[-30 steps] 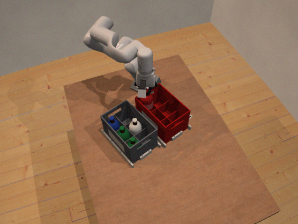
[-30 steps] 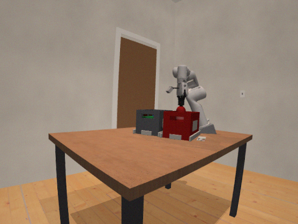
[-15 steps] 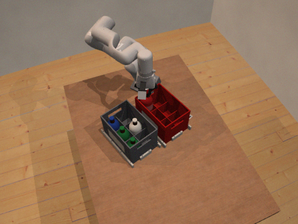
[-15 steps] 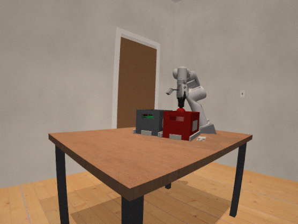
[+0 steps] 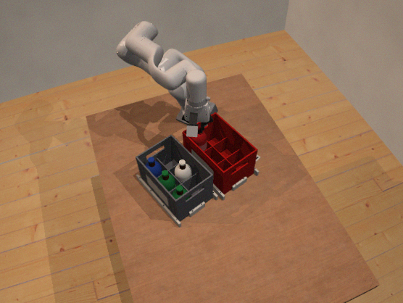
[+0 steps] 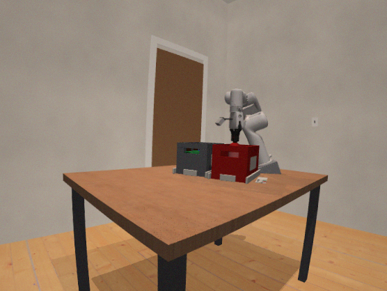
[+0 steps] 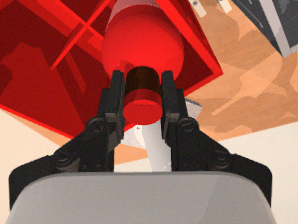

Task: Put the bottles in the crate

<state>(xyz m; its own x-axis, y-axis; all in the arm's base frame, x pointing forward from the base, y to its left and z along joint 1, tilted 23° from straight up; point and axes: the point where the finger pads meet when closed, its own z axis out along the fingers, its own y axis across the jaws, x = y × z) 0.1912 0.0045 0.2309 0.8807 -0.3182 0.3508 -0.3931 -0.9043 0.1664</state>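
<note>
Right now my hand is 70 mm above the red bottle. The rest, counted from my hand: white bottle 110 mm ahead, 110 mm to the right, 130 mm below; red crate 70 mm ahead, 70 mm to the left, 130 mm below; grey crate 130 mm ahead, 150 mm to the right, 130 mm below.
</note>
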